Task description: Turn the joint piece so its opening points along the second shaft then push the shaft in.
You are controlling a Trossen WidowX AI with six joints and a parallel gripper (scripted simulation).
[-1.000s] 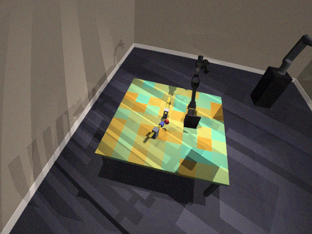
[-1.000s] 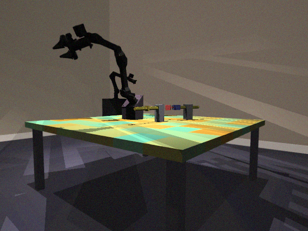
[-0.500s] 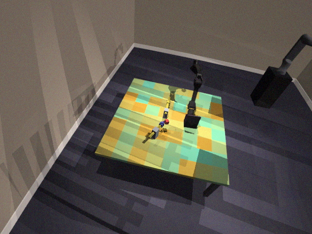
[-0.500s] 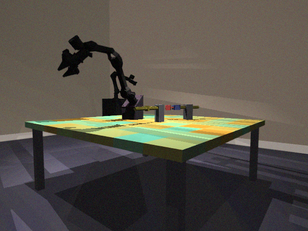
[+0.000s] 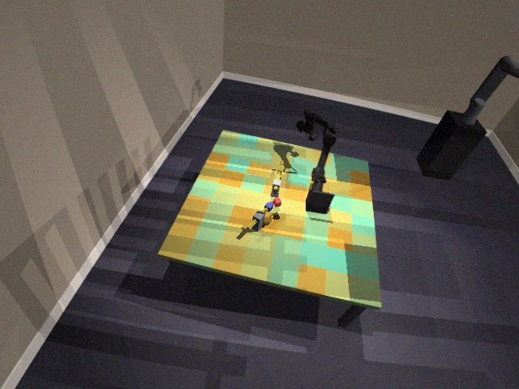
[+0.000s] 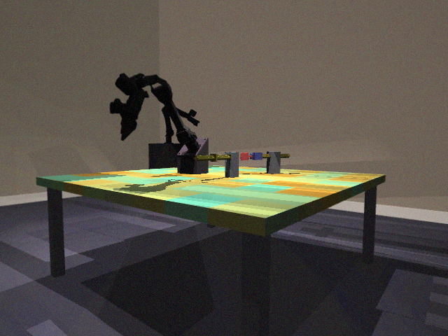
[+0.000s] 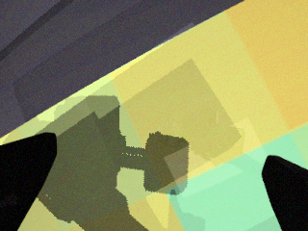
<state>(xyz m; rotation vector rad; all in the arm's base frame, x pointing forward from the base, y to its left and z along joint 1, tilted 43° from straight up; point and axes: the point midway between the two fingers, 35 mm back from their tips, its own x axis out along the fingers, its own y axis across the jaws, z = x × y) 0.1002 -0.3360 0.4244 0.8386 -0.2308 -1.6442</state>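
Right now my gripper tip is 680 mm to the right of the red joint piece, 160 mm short of it and 90 mm above it.
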